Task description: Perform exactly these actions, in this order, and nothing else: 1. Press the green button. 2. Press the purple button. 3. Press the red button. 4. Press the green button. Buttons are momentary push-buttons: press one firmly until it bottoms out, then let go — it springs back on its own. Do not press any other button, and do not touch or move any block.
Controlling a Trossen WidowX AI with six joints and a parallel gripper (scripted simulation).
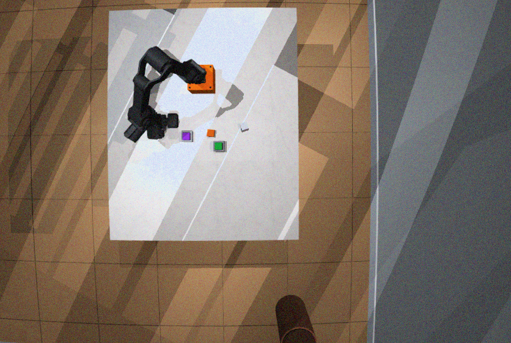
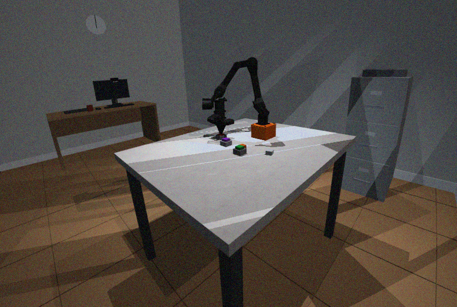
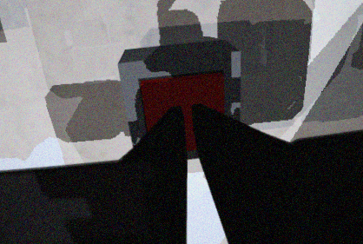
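Right now the red button is 1 cm below my gripper tip. From my gripper tip the other things lie so: orange block 6 cm ahead, 22 cm to the left, 2 cm below; then green button 12 cm ahead, 25 cm to the left; then purple button 7 cm ahead, 11 cm to the left.
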